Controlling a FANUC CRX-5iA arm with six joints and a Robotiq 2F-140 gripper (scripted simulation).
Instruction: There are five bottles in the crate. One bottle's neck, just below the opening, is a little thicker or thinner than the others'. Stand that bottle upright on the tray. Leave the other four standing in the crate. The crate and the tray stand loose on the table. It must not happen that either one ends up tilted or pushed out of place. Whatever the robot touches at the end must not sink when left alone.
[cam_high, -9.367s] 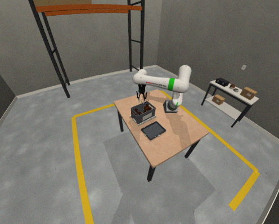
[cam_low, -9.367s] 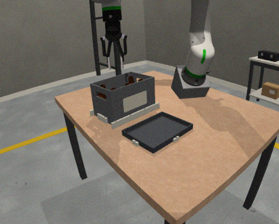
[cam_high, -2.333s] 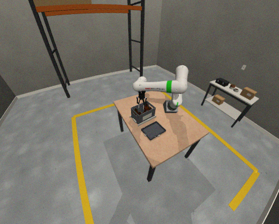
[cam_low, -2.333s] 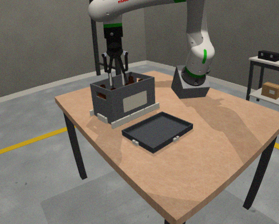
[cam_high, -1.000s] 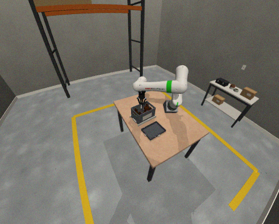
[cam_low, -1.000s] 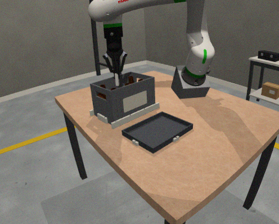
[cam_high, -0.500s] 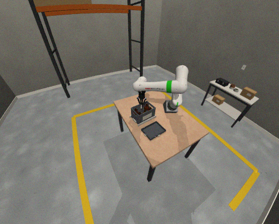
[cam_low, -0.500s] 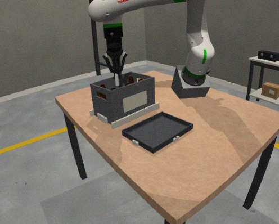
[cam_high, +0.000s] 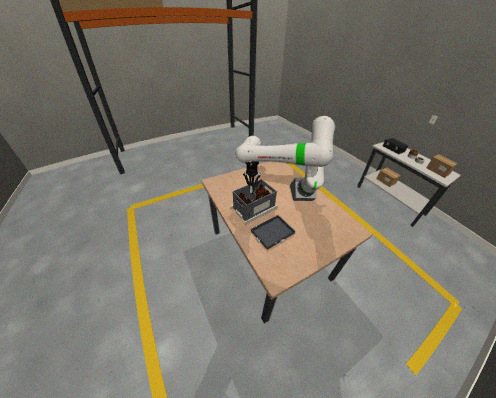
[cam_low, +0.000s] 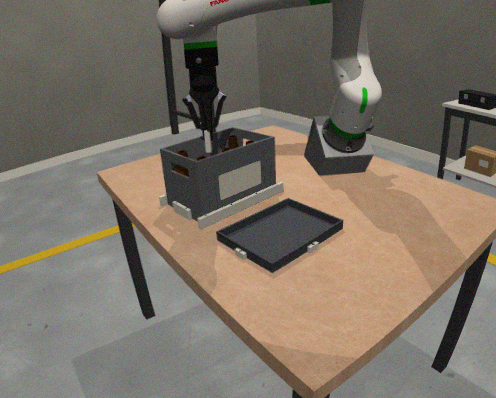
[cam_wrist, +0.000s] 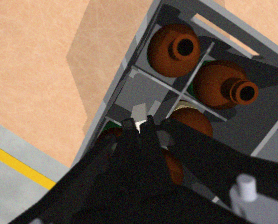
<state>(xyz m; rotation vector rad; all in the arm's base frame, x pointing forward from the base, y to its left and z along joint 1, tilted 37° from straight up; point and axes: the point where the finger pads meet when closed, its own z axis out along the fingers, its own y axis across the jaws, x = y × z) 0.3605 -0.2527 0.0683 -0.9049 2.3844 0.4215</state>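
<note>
Now: hand 90 mm above the dark grey crate and 40 mm to the right of it. Round my hand: dark tray (320 mm to the left, 160 mm below, 20 mm ahead); bottle (90 mm behind, 80 mm below).
</note>
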